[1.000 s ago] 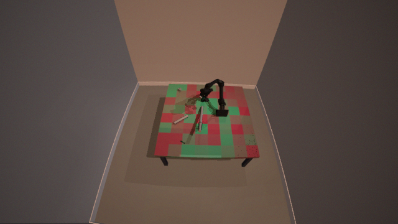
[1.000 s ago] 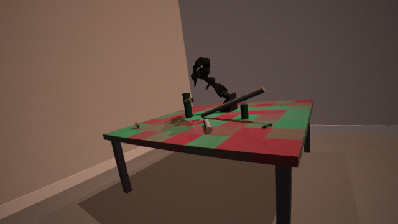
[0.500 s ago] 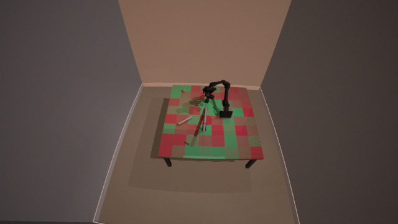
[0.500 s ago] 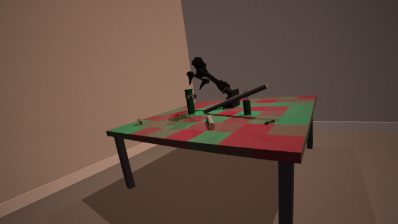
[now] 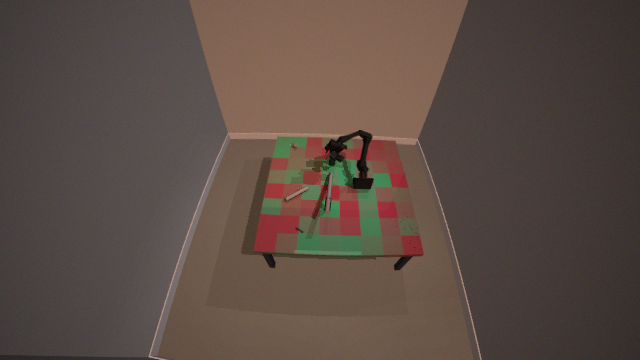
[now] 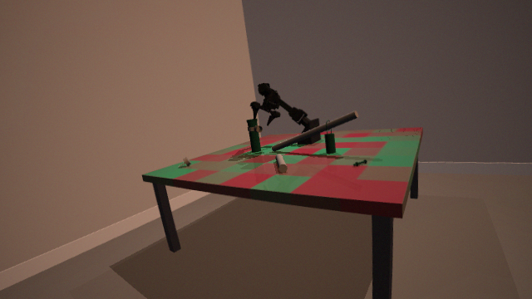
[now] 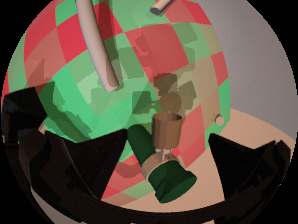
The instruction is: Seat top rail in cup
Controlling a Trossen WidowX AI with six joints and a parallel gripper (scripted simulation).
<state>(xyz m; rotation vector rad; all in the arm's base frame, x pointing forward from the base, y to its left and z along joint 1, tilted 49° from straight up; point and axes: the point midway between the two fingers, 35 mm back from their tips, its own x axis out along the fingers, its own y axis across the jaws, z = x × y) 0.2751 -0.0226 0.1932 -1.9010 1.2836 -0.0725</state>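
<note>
My gripper tip is now 3 cm to the left of the rail-end cup and 3 cm above it. Round my gripper tip: small green post (43 cm to the left, 7 cm below); then small pale fitting (38 cm ahead, 32 cm to the right, 17 cm below); then short pipe piece (27 cm ahead, 30 cm to the left, 16 cm below).
</note>
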